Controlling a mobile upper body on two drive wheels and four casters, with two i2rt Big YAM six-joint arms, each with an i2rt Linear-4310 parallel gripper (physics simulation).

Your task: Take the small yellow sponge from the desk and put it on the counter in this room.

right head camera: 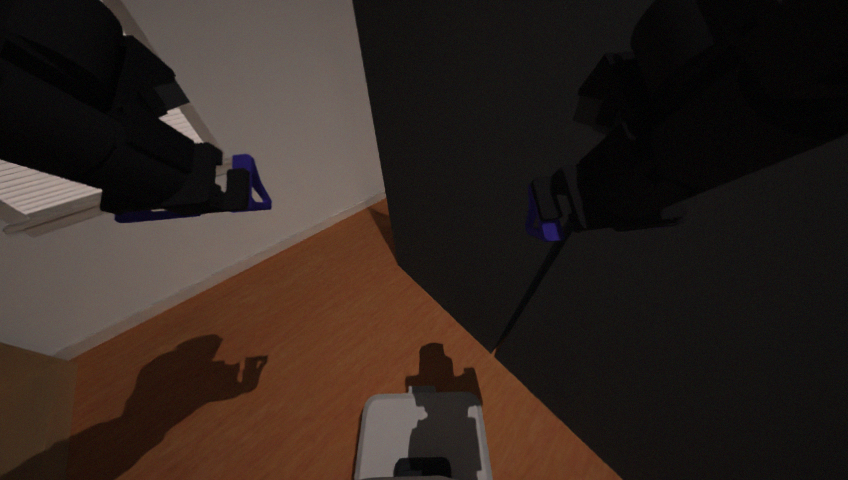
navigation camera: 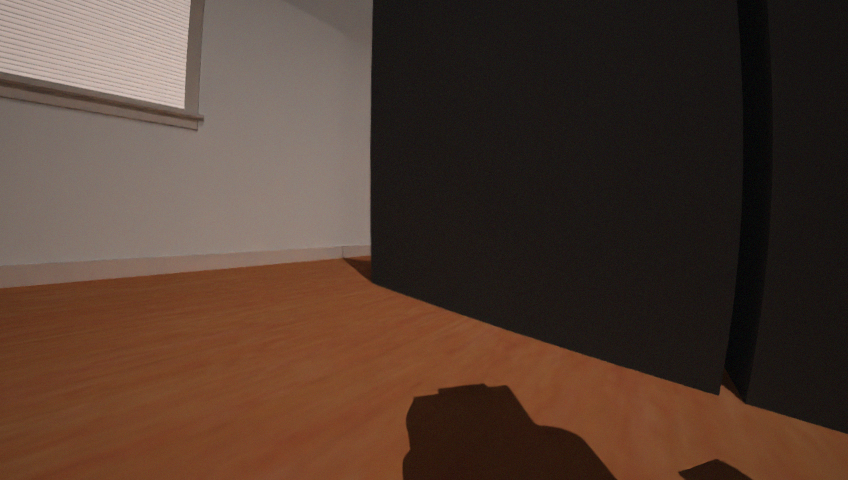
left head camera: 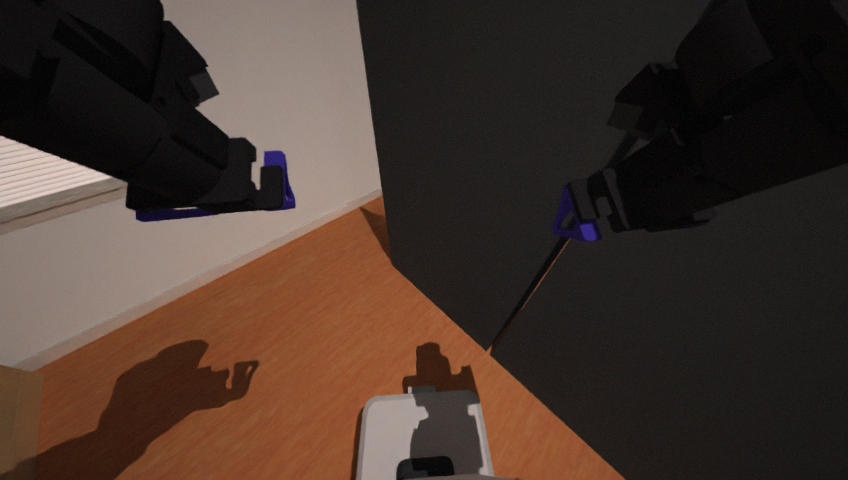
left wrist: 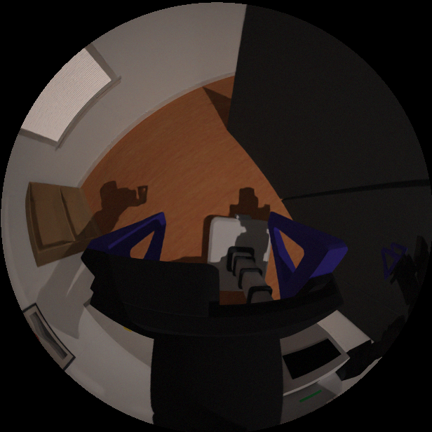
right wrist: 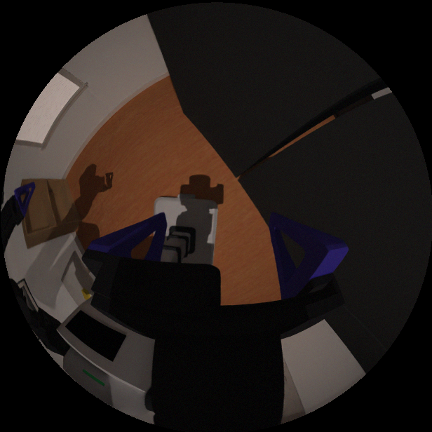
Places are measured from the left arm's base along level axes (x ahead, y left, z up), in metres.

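Pixels of known places: left gripper, fingertip midpoint: point(right head camera: 235, 208) point(left head camera: 256, 206); right gripper, fingertip midpoint: point(right head camera: 561, 225) point(left head camera: 585, 225).
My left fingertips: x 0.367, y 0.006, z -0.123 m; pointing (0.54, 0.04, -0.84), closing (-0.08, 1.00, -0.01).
Note:
Behind a point stands the place of what it marks.
A small yellow patch point(left wrist: 127, 329) point(right wrist: 86, 294) shows behind my grippers beside a pale surface; it is too small to tell surely whether it is the sponge. My left gripper point(left head camera: 216, 212) point(left wrist: 216, 217) is open and empty, raised over the floor at the left. My right gripper point(right wrist: 217, 217) is open and empty, in front of the dark panels. In both wrist views the yellow patch is far outside the fingers. I cannot make out the desk or the counter for certain.
Tall dark panels point(left head camera: 505, 148) @(y -0.479, x 0.735, z -0.217 m) point(navigation camera: 553, 178) @(y -0.481, x 0.732, z -1.085 m) stand close ahead and right, with a narrow gap between them. A pale wall point(navigation camera: 267, 178) @(y 0.696, x 1.704, z -0.873 m) with a blind-covered window point(navigation camera: 95, 53) @(y 1.232, x 1.232, z -0.383 m) is at the left. A brown open-fronted unit point(left wrist: 30, 225) stands at the left. My pale base point(left head camera: 386, 434) @(y -0.073, x 0.183, z -1.150 m) is below.

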